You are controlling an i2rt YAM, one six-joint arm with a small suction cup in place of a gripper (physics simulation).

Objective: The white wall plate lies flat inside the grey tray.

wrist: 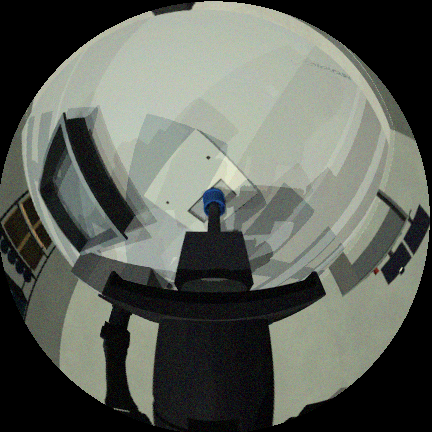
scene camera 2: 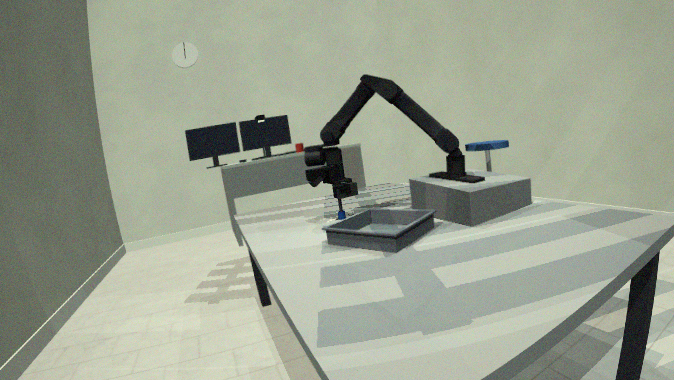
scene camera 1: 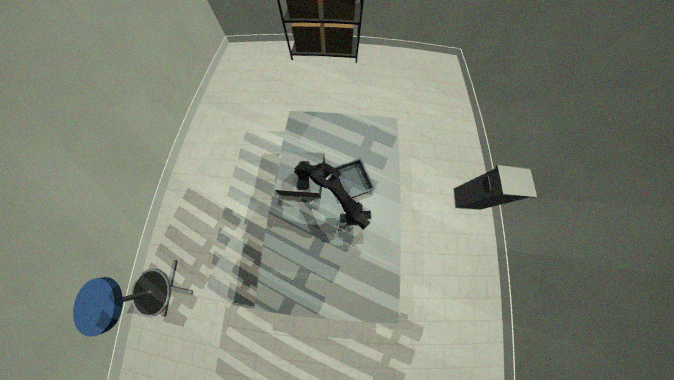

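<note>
My suction cup (wrist: 210, 195) holds nothing. I see a white wall plate (wrist: 185, 176), and the cup is 3 cm from the middle of the plate. A grey tray (scene camera 2: 389, 230) rests on the table; I see the tray in the wrist view too (wrist: 74, 187), and in scene camera 1 (scene camera 1: 354, 178).
</note>
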